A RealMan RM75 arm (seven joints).
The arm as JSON. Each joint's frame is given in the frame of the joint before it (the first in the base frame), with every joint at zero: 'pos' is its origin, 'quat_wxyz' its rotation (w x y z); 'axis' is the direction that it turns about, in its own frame. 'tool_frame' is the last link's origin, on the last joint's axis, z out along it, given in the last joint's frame.
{
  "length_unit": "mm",
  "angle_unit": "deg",
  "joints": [
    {
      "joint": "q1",
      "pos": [
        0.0,
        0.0,
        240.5
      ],
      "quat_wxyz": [
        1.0,
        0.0,
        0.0,
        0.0
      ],
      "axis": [
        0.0,
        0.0,
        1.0
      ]
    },
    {
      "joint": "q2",
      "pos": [
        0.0,
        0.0,
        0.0
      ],
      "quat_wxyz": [
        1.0,
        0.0,
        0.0,
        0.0
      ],
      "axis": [
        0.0,
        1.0,
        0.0
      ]
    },
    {
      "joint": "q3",
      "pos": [
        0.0,
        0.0,
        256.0
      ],
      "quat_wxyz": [
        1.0,
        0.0,
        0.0,
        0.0
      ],
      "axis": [
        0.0,
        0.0,
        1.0
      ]
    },
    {
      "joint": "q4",
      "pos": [
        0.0,
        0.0,
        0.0
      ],
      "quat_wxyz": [
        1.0,
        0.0,
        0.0,
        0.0
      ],
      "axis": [
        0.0,
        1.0,
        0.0
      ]
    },
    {
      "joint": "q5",
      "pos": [
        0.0,
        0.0,
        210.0
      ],
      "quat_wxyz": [
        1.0,
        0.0,
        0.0,
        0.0
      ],
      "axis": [
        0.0,
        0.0,
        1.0
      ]
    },
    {
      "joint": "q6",
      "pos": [
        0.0,
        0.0,
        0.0
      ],
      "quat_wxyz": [
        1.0,
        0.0,
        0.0,
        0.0
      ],
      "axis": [
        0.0,
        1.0,
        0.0
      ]
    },
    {
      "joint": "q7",
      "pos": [
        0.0,
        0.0,
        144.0
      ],
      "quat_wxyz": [
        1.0,
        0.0,
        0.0,
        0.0
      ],
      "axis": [
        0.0,
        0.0,
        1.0
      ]
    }
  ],
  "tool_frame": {
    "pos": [
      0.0,
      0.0,
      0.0
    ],
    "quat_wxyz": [
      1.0,
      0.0,
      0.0,
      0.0
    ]
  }
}
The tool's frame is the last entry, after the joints.
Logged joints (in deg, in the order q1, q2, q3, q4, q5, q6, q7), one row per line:
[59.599 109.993 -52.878 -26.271 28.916 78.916 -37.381]
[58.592 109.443 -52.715 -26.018 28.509 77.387 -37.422]
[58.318 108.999 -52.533 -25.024 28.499 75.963 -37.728]
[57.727 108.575 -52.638 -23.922 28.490 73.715 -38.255]
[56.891 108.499 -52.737 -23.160 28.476 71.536 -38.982]
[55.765 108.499 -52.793 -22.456 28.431 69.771 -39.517]
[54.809 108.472 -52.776 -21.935 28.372 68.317 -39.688]
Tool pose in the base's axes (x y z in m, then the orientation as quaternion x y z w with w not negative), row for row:
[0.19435 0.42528 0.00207 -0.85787 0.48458 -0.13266 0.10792]
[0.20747 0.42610 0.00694 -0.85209 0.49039 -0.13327 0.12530]
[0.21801 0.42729 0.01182 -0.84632 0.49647 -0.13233 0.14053]
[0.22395 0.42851 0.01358 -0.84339 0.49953 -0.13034 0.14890]
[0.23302 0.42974 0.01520 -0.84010 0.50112 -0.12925 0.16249]
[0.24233 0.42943 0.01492 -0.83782 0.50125 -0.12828 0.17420]
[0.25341 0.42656 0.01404 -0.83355 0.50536 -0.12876 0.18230]
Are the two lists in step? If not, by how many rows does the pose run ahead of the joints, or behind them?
The pose runs 1 row behind the joints: the pose in row i belongs to the joints in row i - 1.
